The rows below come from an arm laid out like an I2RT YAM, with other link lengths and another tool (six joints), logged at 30 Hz.
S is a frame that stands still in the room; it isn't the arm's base.
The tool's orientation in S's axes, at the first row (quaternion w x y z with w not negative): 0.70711, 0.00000, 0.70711, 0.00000
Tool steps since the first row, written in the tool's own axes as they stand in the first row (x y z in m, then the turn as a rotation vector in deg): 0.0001, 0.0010, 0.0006, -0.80, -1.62, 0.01; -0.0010, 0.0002, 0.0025, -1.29, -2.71, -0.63; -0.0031, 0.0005, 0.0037, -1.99, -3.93, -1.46; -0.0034, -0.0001, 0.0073, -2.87, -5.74, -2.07; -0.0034, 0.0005, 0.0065, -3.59, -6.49, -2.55; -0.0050, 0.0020, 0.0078, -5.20, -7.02, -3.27
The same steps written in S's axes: 0.0006, 0.0010, -0.0001, 0.01, -1.62, 0.80; 0.0025, 0.0002, 0.0010, -0.63, -2.71, 1.29; 0.0037, 0.0005, 0.0031, -1.46, -3.93, 1.99; 0.0073, -0.0001, 0.0034, -2.07, -5.74, 2.87; 0.0065, 0.0005, 0.0034, -2.55, -6.49, 3.59; 0.0078, 0.0020, 0.0050, -3.27, -7.02, 5.20
